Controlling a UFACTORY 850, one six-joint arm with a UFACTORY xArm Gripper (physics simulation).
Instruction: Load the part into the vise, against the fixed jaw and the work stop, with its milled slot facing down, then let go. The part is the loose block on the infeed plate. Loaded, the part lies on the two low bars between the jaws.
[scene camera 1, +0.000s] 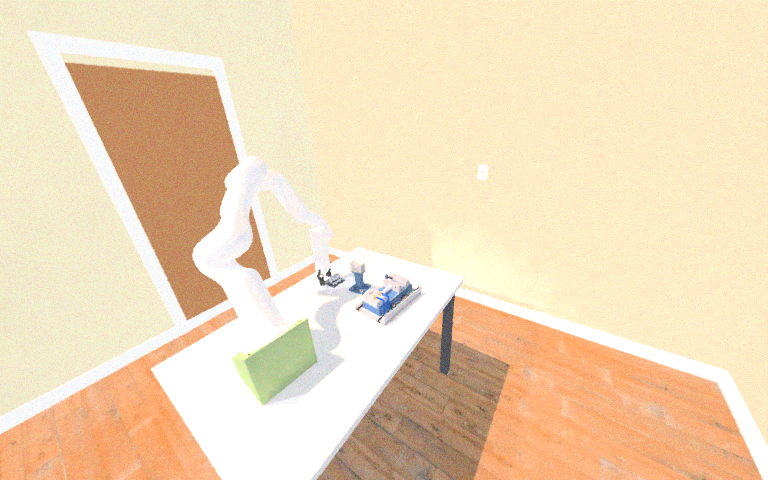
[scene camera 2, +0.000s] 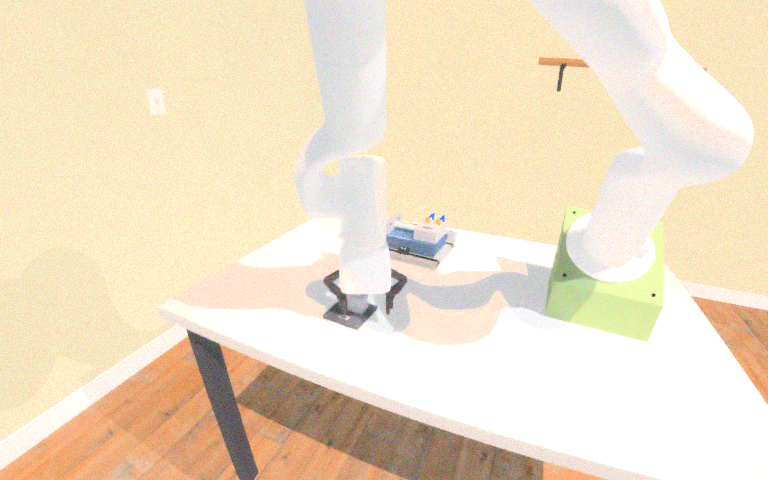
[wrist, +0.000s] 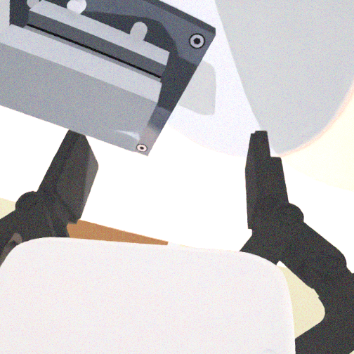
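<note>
The part (scene camera 1: 335, 279) (scene camera 2: 357, 302) (wrist: 75, 85) is a grey block on the dark infeed plate (scene camera 2: 338, 318) (wrist: 182, 67). In the wrist view it is at the upper left, partly cut off, and a long groove with a dark line runs along it. My gripper (scene camera 1: 325, 279) (scene camera 2: 366, 311) (wrist: 166, 147) is open and empty, low at the plate. In scene camera 2 one finger overlaps the part and the other stands to its right. The vise (scene camera 1: 399, 291) (scene camera 2: 416, 241) is blue with pale jaws; its work stop and low bars cannot be made out.
A blue stand (scene camera 1: 359, 280) with a pale head is between the infeed plate and the vise. The vise sits in a pale tray (scene camera 1: 390, 316) (scene camera 2: 421, 260). The green base block (scene camera 1: 280, 362) (scene camera 2: 603, 311) carries the arm on the white table (scene camera 1: 351, 390) (scene camera 2: 509, 390).
</note>
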